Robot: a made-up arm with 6 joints.
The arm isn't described. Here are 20 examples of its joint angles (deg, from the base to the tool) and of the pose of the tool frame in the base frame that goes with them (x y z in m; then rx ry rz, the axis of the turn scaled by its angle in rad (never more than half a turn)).
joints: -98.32 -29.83 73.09 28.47 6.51 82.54
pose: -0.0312 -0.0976 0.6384 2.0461 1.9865 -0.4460
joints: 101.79 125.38 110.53 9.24 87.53 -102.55
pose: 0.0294 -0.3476 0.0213 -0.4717 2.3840 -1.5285
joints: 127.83 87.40 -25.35 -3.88 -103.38 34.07
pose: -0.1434 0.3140 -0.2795 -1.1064 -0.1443 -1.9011
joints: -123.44 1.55 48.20 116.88 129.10 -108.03
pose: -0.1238 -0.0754 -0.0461 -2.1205 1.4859 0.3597
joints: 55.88 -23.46 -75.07 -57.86 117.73 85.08
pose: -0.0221 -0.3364 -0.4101 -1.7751 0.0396 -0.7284
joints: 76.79 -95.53 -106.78 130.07 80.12 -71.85
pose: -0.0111 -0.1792 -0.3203 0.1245 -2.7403 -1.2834
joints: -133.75 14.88 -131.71 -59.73 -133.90 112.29
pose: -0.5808 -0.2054 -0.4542 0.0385 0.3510 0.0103
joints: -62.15 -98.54 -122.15 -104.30 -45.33 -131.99
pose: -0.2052 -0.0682 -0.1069 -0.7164 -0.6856 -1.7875
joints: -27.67 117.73 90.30 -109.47 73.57 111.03
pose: -0.2574 0.1209 0.5371 1.0863 -2.6561 0.3607
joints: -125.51 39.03 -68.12 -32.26 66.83 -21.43
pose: -0.4190 -0.3636 -0.2762 -2.3917 0.4691 -1.8703
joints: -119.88 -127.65 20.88 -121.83 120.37 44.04
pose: -0.2584 0.0499 -0.1488 0.8309 -0.4892 1.9593
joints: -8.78 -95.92 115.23 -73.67 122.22 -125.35
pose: 0.3939 -0.0685 -0.4142 2.5073 1.2530 -1.1420
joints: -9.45 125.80 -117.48 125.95 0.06 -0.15
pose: -0.1771 0.0122 0.5603 -0.0145 -0.1633 -0.1646
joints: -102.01 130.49 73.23 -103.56 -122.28 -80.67
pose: -0.2548 0.1647 0.1438 -0.3555 1.0351 2.2393
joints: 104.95 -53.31 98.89 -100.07 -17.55 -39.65
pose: -0.0674 0.3302 -0.0640 2.4495 -1.4104 0.8038
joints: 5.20 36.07 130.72 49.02 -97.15 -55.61
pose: 0.2572 -0.1576 0.6450 1.0708 -0.0805 -1.2304
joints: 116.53 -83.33 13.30 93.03 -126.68 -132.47
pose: 0.4594 -0.0631 0.1574 1.1128 0.1528 -0.5804
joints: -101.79 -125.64 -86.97 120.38 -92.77 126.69
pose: -0.1356 0.6787 -0.3669 0.1888 0.6196 -0.1056
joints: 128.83 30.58 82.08 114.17 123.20 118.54
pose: 0.1110 0.0213 -0.1588 -0.3973 0.2110 -0.0017
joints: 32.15 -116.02 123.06 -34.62 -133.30 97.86
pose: 0.1565 -0.1929 -0.7217 -0.1255 0.0849 2.8872
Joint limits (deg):
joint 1: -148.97..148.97
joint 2: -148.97..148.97
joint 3: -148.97..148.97
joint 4: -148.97..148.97
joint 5: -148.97..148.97
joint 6: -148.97..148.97
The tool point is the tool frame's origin. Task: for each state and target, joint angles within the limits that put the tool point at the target. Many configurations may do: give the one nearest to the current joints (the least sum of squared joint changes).
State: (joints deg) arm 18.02 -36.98 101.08 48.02 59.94 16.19
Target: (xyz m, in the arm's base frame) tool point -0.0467 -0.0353 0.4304
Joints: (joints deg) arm -4.32 -20.90 81.04 51.65 12.93 28.02
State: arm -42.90 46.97 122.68 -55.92 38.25 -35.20
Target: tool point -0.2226 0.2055 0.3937
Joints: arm -56.64 86.59 102.75 -41.87 41.54 -24.76
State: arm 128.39 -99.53 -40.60 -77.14 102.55 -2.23
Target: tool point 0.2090 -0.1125 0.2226
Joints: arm 106.19 -92.38 -33.62 -89.29 84.47 -20.37
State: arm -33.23 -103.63 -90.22 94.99 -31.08 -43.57
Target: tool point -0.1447 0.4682 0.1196
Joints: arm -75.44 -115.79 -52.34 95.44 -19.56 -41.08
